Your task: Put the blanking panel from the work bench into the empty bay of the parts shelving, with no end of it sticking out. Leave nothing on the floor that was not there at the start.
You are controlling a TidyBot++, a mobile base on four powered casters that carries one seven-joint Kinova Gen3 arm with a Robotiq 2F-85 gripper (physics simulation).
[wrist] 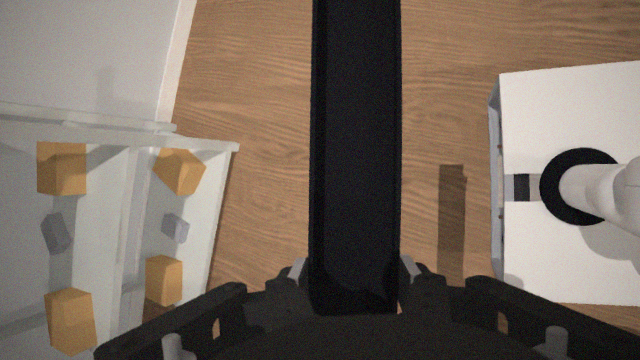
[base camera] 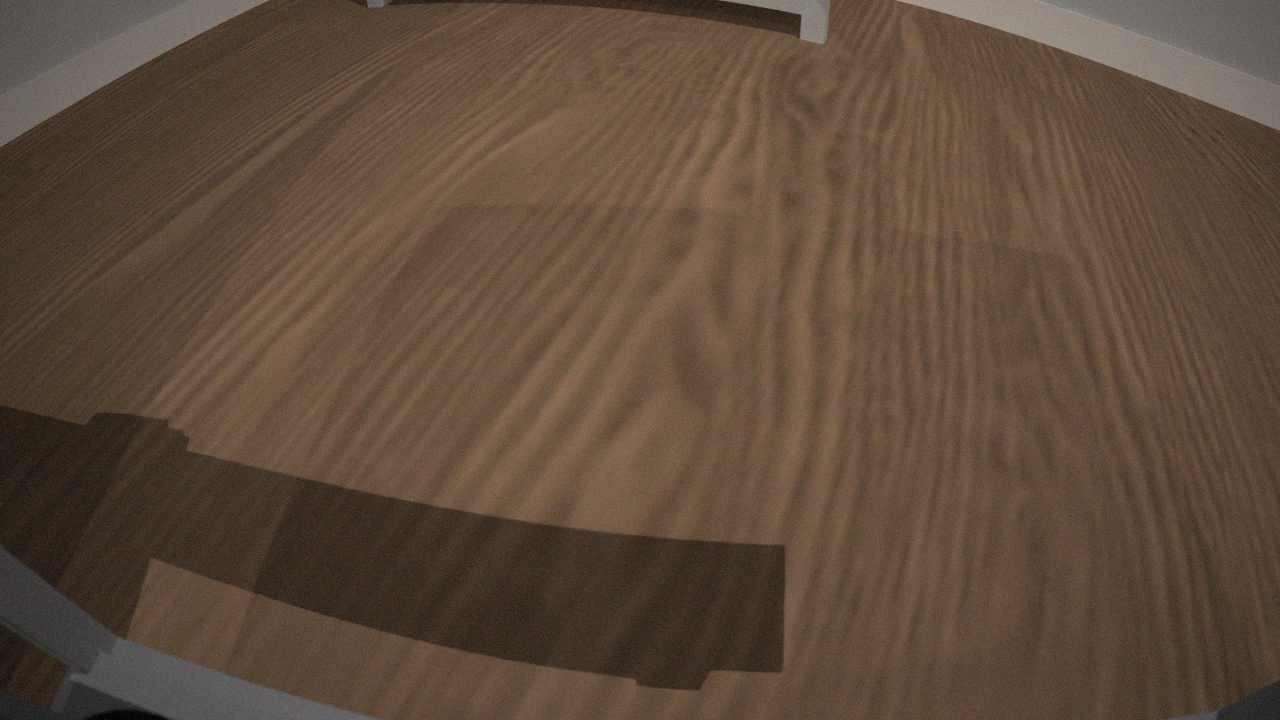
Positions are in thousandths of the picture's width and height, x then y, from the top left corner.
Labels:
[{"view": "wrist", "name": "gripper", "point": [551, 762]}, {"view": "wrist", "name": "blanking panel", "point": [555, 474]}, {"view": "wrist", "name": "parts shelving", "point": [152, 618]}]

